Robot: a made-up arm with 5 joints.
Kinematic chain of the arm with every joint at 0, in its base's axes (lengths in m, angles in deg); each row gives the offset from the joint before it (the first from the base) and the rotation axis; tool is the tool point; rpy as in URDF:
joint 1: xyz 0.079 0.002 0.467 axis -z
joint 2: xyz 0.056 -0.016 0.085 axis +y
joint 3: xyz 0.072 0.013 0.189 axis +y
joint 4: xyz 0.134 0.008 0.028 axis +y
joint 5: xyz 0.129 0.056 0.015 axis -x
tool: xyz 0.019 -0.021 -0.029 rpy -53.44 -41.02 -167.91
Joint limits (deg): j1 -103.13..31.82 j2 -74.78..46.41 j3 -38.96..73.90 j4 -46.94..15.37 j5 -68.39..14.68
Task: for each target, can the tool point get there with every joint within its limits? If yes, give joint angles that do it. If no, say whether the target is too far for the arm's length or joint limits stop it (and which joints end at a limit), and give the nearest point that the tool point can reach.
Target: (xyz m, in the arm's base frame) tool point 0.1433 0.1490 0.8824
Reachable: yes | joints -38.24 -63.15 36.34 -19.76 -60.04
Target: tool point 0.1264 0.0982 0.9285
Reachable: yes | joints -38.23 -61.19 9.41 2.99 -11.51
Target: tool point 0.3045 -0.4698 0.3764
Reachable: no: joint limits stop it (at a limit: joint 1, joint 2, joint 5) | nearest point 0.4516 -0.1900 0.4053 | short by 0.317 m
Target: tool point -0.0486 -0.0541 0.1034
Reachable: no: joint limits stop it (at a limit: joint 1, joint 2, joint 3, joint 5) | nearest point -0.0277 0.1063 0.3709 | short by 0.313 m
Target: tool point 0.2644 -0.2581 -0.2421
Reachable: no: too far | nearest point 0.3171 -0.1065 0.3456 | short by 0.609 m
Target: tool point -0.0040 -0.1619 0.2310
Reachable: no: joint limits stop it (at a limit: joint 1, joint 2, joint 3, joint 5) | nearest point 0.1949 -0.0307 0.3778 | short by 0.280 m
